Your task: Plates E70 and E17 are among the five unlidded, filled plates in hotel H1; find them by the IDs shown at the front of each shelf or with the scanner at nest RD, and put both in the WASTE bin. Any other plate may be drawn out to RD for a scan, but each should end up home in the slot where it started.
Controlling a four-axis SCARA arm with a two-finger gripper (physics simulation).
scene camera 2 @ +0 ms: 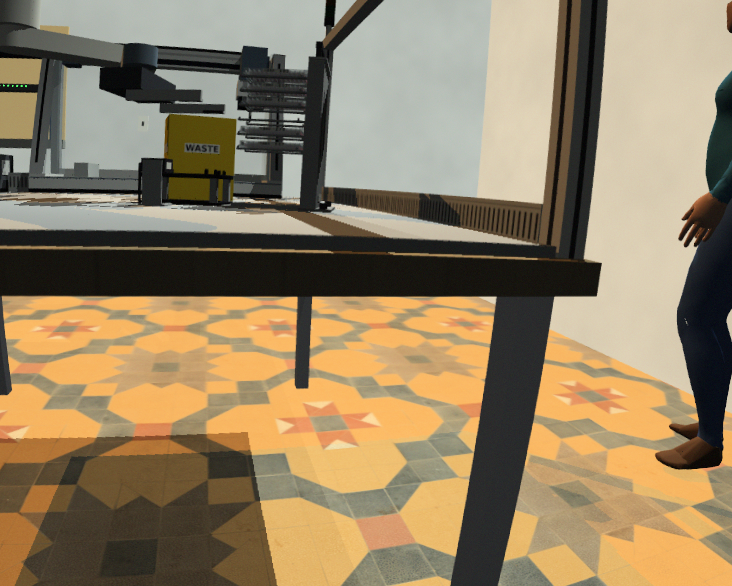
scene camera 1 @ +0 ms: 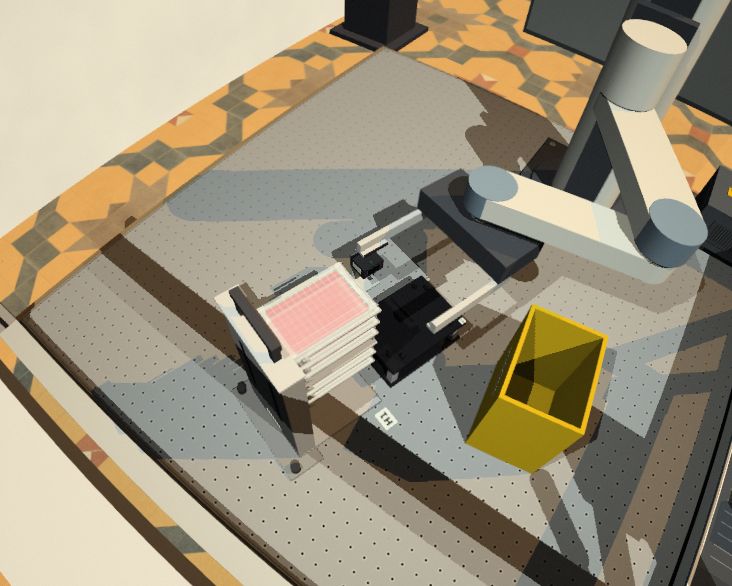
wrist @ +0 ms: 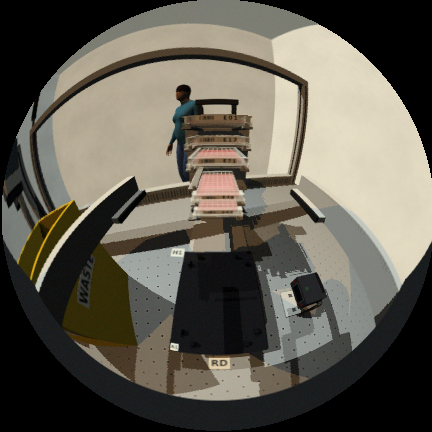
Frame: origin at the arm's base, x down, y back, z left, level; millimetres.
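Seen in the pictures: gripper, fingertip midpoint: (scene camera 2: 214, 102) (scene camera 1: 394, 286) (wrist: 217, 180).
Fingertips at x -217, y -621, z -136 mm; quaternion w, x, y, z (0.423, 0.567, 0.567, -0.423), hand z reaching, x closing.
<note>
Pixels of each thing's middle, then the offset from my fingertips to it. "pt": a spot on its surface instead.
- Hotel H1 at the middle of its body: (scene camera 1: 295, 356) (scene camera 2: 292, 126) (wrist: 221, 171) dz -54, dx +43, dy -154 mm
- top plate at the middle of its body: (scene camera 1: 317, 310) (wrist: 216, 122) (scene camera 2: 279, 76) dz -35, dx -56, dy -123 mm
- second plate at the middle of its body: (scene camera 1: 318, 322) (wrist: 216, 138) (scene camera 2: 278, 90) dz -35, dx -28, dy -123 mm
- third plate at the middle of its body: (wrist: 216, 154) (scene camera 2: 277, 104) dz -35, dx +0, dy -123 mm
- fourth plate at the middle of its body: (wrist: 217, 183) (scene camera 2: 275, 132) dz -35, dx +56, dy -123 mm
- lowest plate at the middle of its body: (scene camera 2: 274, 146) (wrist: 217, 195) dz -35, dx +84, dy -123 mm
- black nest RD at the middle of its body: (wrist: 218, 300) (scene camera 1: 406, 328) (scene camera 2: 187, 186) dz +14, dx +170, dy +46 mm
- yellow WASTE bin at the middle of its body: (scene camera 1: 533, 393) (wrist: 73, 288) (scene camera 2: 198, 159) dz +246, dx +105, dy +34 mm
- small black scanner at the middle of its body: (scene camera 1: 365, 271) (scene camera 2: 156, 181) (wrist: 299, 296) dz -113, dx +163, dy +97 mm
- dark handle at a spot on its surface: (scene camera 1: 255, 323) (wrist: 212, 99) pt dz -51, dx -118, dy -204 mm
Hotel H1 (scene camera 1: 286, 375) (scene camera 2: 314, 122) holds five pink-filled plates. In the wrist view the top plate (wrist: 217, 121) reads E01, the second plate (wrist: 217, 140) reads E17 and the third plate (wrist: 215, 161) seems to read E71. The fourth plate (wrist: 216, 185) and lowest plate (wrist: 217, 205) show no readable ID. My gripper (scene camera 1: 398, 285) (scene camera 2: 210, 102) (wrist: 217, 180) is wide open and empty, facing the hotel above the black nest RD (scene camera 1: 418, 323) (wrist: 200, 280). The yellow WASTE bin (scene camera 1: 525, 427) (scene camera 2: 201, 131) (wrist: 107, 300) stands beside the nest.
A small black scanner (scene camera 1: 367, 263) (wrist: 308, 290) stands beside nest RD, on the side away from the bin. The hotel has a dark handle (scene camera 1: 255, 323) (wrist: 216, 102) on top. A person (scene camera 2: 711, 201) (wrist: 184, 117) stands beyond the table's frame.
</note>
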